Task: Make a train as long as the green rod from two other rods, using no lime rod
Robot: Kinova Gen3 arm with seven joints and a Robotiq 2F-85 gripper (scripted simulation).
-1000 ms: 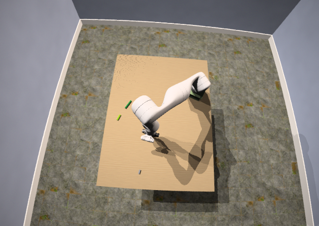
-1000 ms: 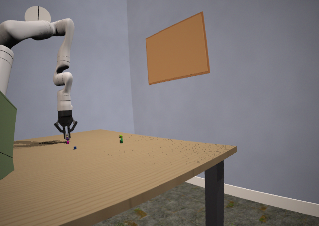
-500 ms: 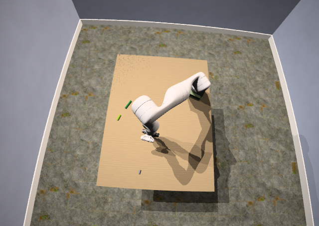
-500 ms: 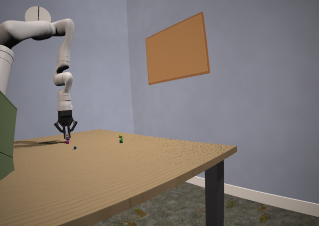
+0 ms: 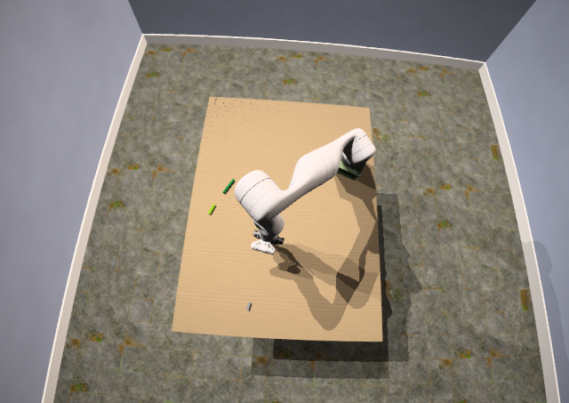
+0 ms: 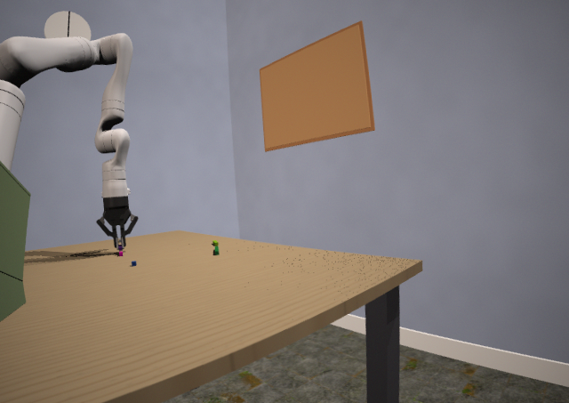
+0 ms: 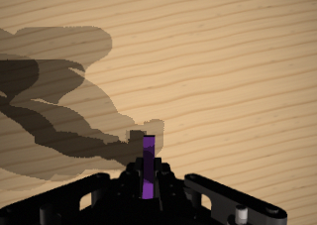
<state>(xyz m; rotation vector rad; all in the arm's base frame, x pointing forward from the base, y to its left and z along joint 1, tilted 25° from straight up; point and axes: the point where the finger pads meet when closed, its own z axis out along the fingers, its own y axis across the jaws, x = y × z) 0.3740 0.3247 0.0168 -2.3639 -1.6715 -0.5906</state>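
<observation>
Right now the purple rod is 1 cm below my hand. Round my hand: grey rod: 27 cm to the left, 8 cm ahead, 3 cm below; blue rod: 21 cm to the right, 4 cm behind, 3 cm below; magenta rod: 4 cm to the right, 3 cm below, 1 cm behind.
</observation>
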